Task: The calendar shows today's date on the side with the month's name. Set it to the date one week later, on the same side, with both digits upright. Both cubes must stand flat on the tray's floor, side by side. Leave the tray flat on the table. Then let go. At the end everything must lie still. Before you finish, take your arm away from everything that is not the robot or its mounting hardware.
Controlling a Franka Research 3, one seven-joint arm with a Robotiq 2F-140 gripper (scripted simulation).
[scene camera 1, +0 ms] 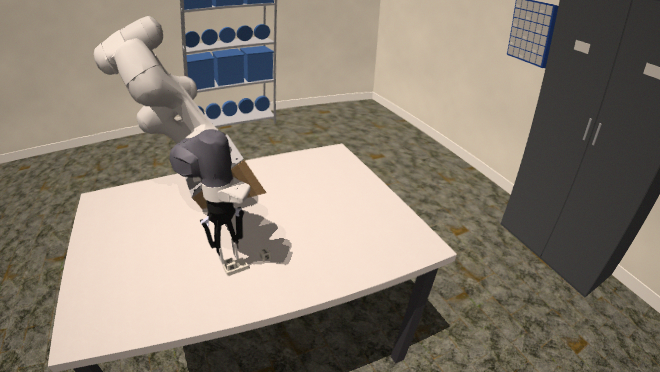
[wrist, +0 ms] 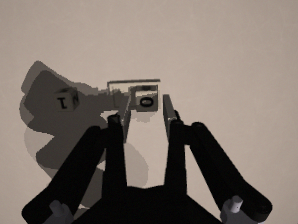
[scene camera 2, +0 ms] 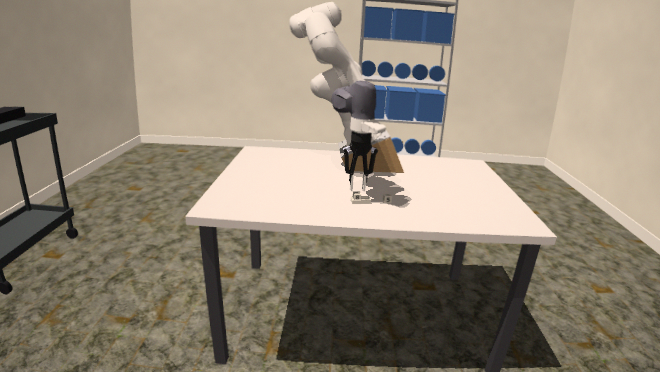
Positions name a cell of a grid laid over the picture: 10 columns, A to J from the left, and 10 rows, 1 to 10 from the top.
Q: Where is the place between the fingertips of my gripper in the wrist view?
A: At E5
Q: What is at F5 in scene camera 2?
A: My gripper.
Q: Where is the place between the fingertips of my gripper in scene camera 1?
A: At D7
